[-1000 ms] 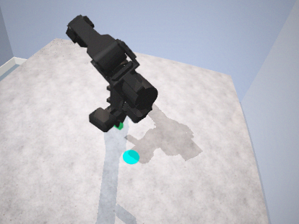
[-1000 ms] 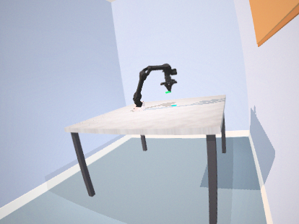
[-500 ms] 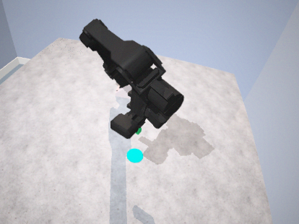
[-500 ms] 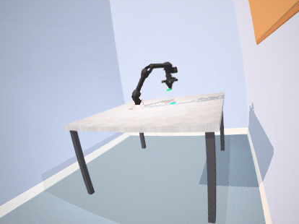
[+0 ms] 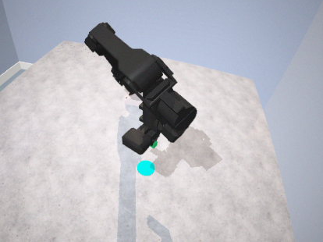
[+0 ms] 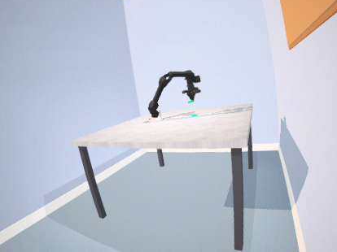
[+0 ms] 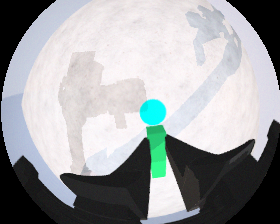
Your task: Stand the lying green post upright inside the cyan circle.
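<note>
The cyan circle is 140 mm below my gripper tip and 10 mm to the right of it. From my gripper tip the other things lie so: green post 20 mm to the right, 10 mm behind.
</note>
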